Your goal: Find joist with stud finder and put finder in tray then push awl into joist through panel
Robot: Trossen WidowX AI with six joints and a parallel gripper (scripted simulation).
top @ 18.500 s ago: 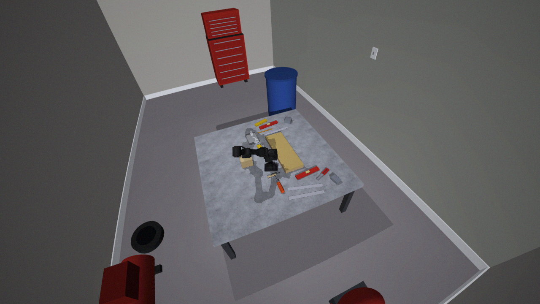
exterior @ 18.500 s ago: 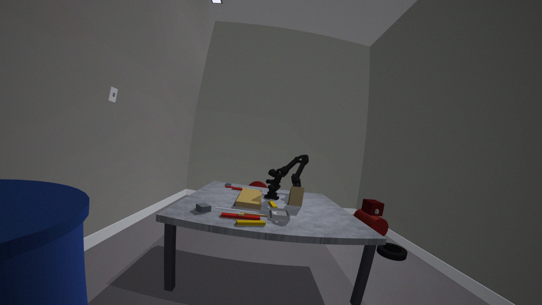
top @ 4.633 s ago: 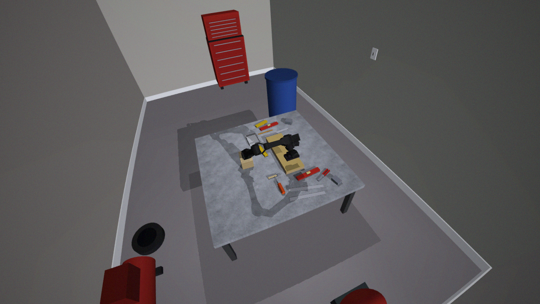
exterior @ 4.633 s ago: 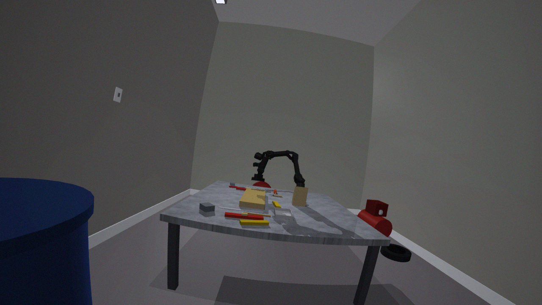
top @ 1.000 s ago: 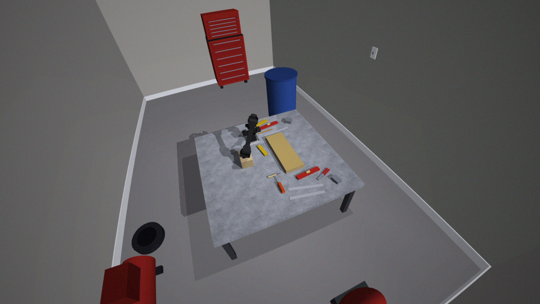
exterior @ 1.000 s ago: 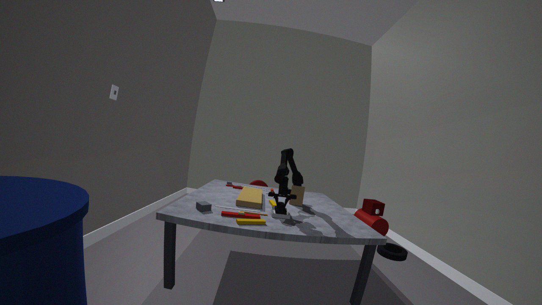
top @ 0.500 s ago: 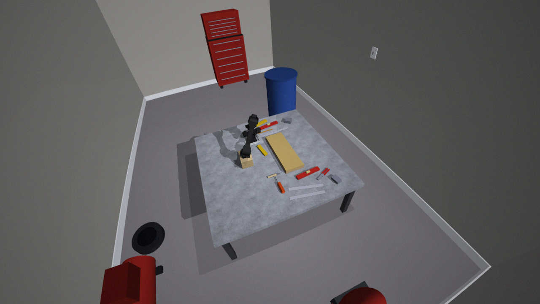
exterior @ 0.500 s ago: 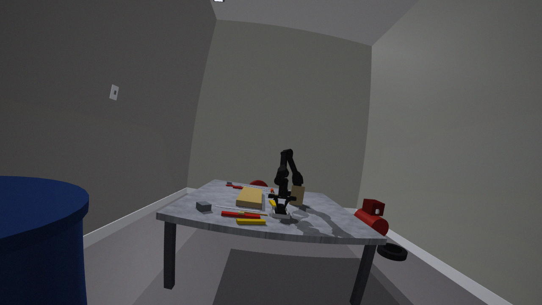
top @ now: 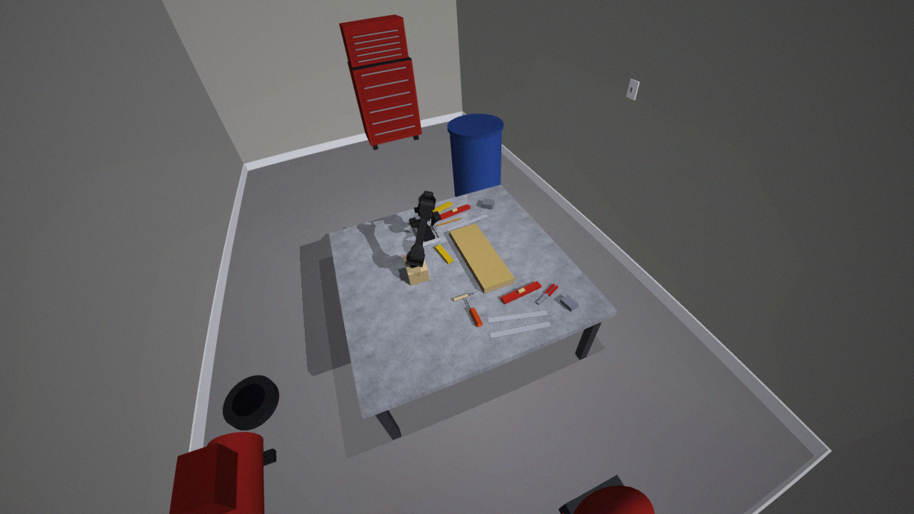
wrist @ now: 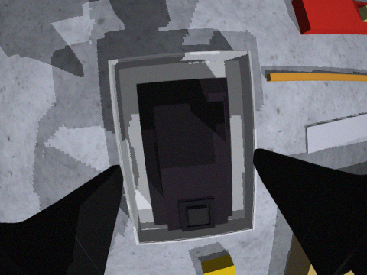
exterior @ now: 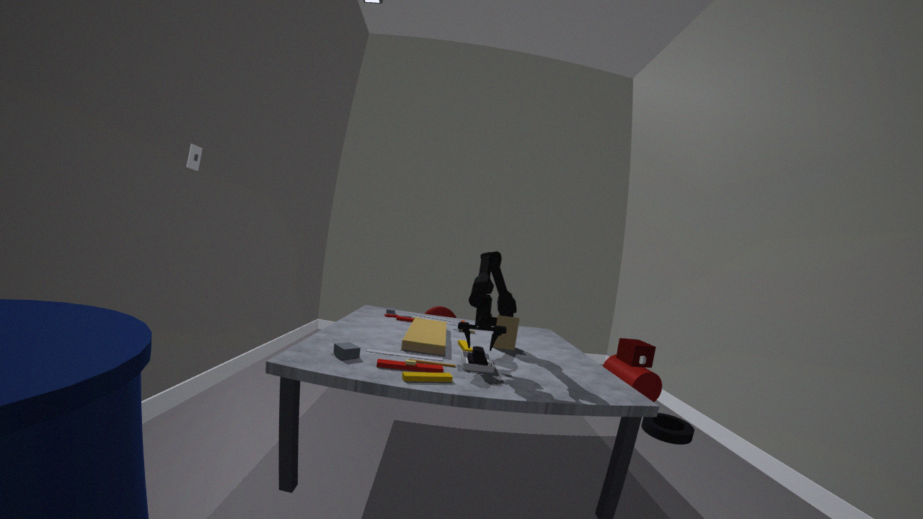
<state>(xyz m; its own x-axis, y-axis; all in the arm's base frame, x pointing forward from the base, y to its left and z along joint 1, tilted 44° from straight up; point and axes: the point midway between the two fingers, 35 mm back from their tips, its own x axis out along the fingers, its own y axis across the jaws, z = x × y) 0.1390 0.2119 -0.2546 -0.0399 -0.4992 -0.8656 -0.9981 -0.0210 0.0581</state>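
Right now the black stud finder is 20 mm to the right of my gripper tip and 10 mm below it. From my gripper tip the other things lie so: thin orange rod: 170 mm ahead, 70 mm to the left, 60 mm below; then orange-handled tool: 650 mm to the right, 60 mm ahead, 50 mm below; then white tray: 50 mm below, 10 mm to the right.
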